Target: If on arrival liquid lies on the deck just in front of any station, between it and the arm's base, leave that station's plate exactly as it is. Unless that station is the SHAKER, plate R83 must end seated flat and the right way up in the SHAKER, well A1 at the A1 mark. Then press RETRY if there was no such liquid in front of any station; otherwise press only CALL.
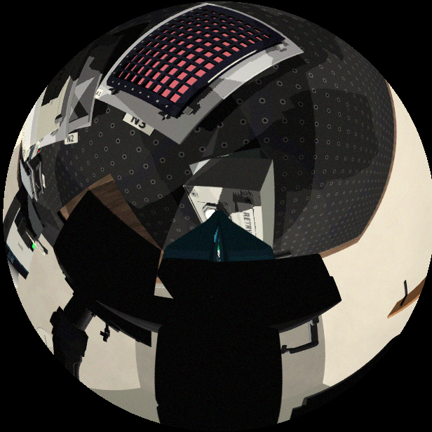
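Observation:
My gripper (218, 215) is shut and empty, its dark teal fingertips together over the control box (267, 200). The tips overlap the edge of a round white button (210, 213) beside the RETRY label (248, 223); whether they touch it I cannot tell. The CALL button cannot be made out. A dark plate with pink wells (195, 50) lies on the grey station N3 (182, 132) at the top. No code is readable on it. An A1 mark (98, 93) shows at the station's left corner. The SHAKER cannot be identified, and R83 cannot be read.
The N3 label (138, 121) lies by its station. Station N2, with its label (70, 138), is at the upper left. Further equipment with a green light (34, 246) stands at the far left. The black perforated deck (340, 175) carries broad shadows and ends at a brown edge at the right.

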